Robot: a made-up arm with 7 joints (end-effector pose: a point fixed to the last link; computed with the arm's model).
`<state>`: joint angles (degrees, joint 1 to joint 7).
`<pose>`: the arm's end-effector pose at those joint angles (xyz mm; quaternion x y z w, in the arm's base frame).
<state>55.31 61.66 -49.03 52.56 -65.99 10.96 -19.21</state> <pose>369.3 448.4 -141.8 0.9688 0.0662 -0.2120 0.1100</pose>
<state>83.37 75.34 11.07 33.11 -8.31 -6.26 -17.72</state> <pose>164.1 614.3 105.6 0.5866 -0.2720 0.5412 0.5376</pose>
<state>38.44 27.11 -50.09 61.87 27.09 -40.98 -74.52</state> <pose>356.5 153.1 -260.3 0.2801 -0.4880 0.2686 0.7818</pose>
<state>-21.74 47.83 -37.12 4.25 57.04 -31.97 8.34</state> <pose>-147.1 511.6 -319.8 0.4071 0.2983 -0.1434 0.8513</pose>
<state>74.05 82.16 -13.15 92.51 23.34 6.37 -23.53</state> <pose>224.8 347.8 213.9 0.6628 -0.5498 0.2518 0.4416</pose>
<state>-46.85 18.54 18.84 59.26 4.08 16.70 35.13</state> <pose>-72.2 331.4 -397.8 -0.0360 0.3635 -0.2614 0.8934</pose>
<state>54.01 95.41 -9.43 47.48 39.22 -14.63 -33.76</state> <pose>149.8 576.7 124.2 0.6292 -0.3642 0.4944 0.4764</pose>
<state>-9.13 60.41 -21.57 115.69 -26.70 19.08 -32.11</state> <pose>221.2 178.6 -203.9 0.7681 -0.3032 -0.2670 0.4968</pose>
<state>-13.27 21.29 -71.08 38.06 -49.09 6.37 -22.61</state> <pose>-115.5 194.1 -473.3 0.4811 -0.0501 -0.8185 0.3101</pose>
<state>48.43 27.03 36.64 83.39 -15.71 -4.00 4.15</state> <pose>306.2 431.3 71.1 0.5466 -0.4968 0.2428 0.6289</pose>
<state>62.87 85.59 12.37 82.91 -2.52 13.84 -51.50</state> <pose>134.1 425.0 249.5 0.6560 -0.3567 0.6352 0.1974</pose>
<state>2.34 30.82 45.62 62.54 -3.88 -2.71 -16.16</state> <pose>215.7 506.4 -214.5 0.5291 -0.0812 0.2853 0.7950</pose>
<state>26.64 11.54 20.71 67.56 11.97 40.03 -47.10</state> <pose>383.3 321.5 -178.8 0.2832 0.1056 0.2944 0.9066</pose>
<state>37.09 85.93 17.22 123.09 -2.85 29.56 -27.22</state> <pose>194.5 217.5 185.7 0.8165 -0.4436 0.2573 0.2651</pose>
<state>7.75 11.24 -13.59 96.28 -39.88 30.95 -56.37</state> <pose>313.2 121.0 -176.6 0.7309 -0.2036 0.1826 0.6253</pose>
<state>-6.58 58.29 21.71 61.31 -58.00 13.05 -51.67</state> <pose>222.6 526.6 -158.5 0.9818 0.0627 0.0468 0.1728</pose>
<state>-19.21 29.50 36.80 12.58 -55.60 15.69 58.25</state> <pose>-116.3 404.9 -421.4 -0.1504 0.5971 -0.3581 0.7019</pose>
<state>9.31 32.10 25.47 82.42 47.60 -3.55 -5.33</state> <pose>303.6 397.1 -105.5 0.1708 -0.4636 0.1843 0.8497</pose>
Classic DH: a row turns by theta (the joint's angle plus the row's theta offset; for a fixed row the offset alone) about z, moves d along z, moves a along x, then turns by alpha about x. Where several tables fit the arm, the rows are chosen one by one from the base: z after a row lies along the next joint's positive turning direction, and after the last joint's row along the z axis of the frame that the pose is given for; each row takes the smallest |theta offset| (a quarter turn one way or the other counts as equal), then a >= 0, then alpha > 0; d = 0 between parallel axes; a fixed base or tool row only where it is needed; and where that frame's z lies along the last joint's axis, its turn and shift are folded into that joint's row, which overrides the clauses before.
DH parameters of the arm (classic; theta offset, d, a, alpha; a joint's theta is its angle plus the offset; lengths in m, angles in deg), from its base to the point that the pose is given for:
base (fixed): 0 0 0.023 90
joint 1: -90 -0.173 0.015 -90
joint 2: 90 -0.041 0.02 -90
joint 3: -90 -0.184 0.011 90
joint 4: 0 0.028 -0.029 -90
joint 5: 0 -0.299 -0.007 -90
joint 6: -90 -0.02 0.008 90
joint 7: 66.47 -0.0223 -0.011 131.74
tool (fixed): -131.95 -0.017 0 0

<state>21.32 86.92 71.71 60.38 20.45 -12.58 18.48</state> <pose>29.9 531.7 241.3 0.6793 -0.5284 0.2657 0.4344</pose>
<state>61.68 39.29 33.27 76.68 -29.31 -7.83 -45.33</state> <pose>256.1 469.2 138.3 0.5557 -0.4122 0.6433 0.3279</pose>
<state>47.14 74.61 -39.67 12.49 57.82 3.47 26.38</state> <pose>164.6 620.3 -143.3 0.3365 -0.0520 0.0928 0.9356</pose>
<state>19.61 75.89 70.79 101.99 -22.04 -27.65 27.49</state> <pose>55.7 397.8 256.2 0.9600 -0.2433 0.0522 0.1281</pose>
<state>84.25 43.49 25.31 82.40 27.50 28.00 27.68</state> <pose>165.4 412.1 253.8 0.2860 -0.7641 0.0054 0.5782</pose>
